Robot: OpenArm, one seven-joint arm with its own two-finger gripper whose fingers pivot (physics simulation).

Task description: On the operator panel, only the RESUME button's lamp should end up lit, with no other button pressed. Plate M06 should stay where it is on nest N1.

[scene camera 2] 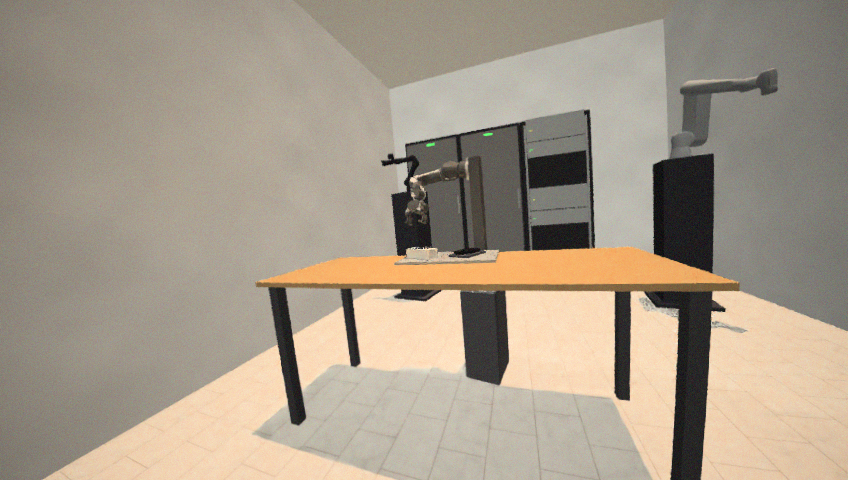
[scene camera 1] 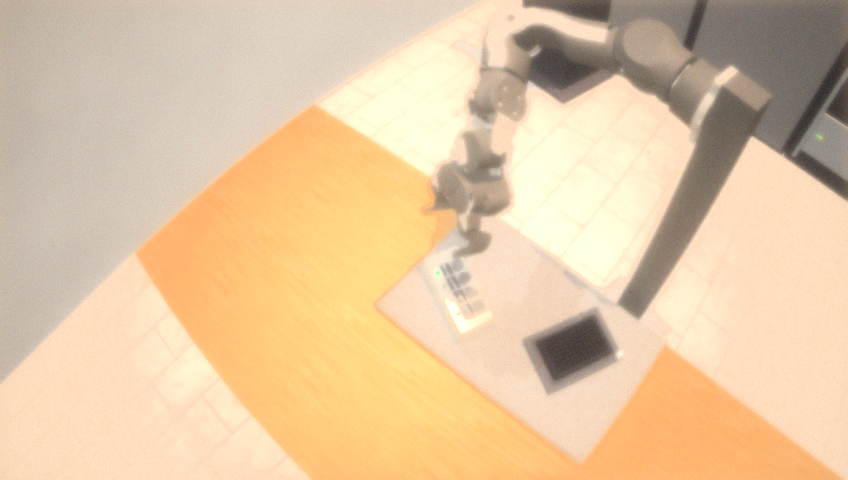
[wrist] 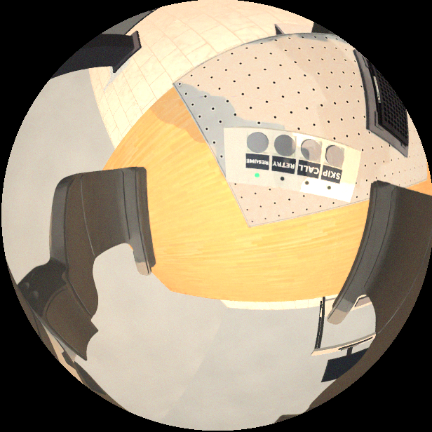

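The operator panel [scene camera 1: 467,324] [scene camera 2: 421,253] [wrist: 235,150] is a pale box. The RESUME lamp [scene camera 1: 438,273] [wrist: 257,175] is green, below the RESUME button [wrist: 258,142]. The lamps of RETRY [wrist: 284,145], CALL [wrist: 311,149] and SKIP [wrist: 334,155] look dark. My gripper [scene camera 1: 441,233] [scene camera 2: 415,222] [wrist: 240,238] is open and empty, raised above the panel's RESUME end and apart from it. A dark plate [scene camera 1: 576,347] [wrist: 395,110], apparently M06, lies in a grey frame [scene camera 1: 537,365] [wrist: 371,115], apparently nest N1; their labels are unreadable.
A grey perforated board [scene camera 1: 505,380] [scene camera 2: 410,261] [wrist: 280,92] bears the panel and the frame, on an orange wooden table [scene camera 1: 267,237] [scene camera 2: 535,270] [wrist: 240,255]. The arm's upright post [scene camera 1: 690,226] [scene camera 2: 477,202] stands behind the plate. Cabinets and other arms on pedestals stand further back.
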